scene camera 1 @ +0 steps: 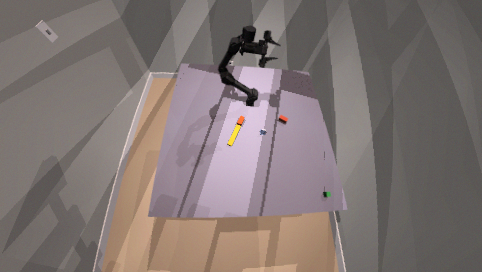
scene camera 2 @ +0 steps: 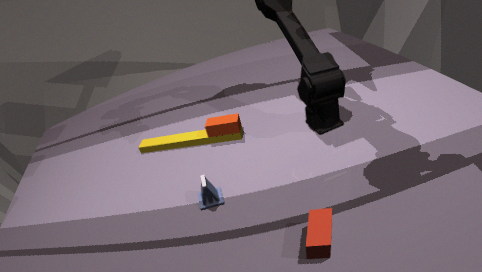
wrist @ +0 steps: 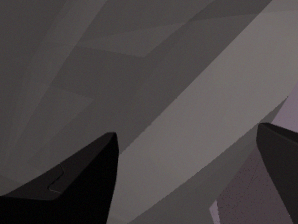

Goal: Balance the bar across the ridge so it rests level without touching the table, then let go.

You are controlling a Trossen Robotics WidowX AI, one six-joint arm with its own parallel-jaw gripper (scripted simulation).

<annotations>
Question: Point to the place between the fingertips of my gripper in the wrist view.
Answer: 188, 137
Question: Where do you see an orange block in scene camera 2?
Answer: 318, 242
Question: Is my gripper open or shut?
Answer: Open.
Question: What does my gripper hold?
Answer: Nothing.
</annotations>
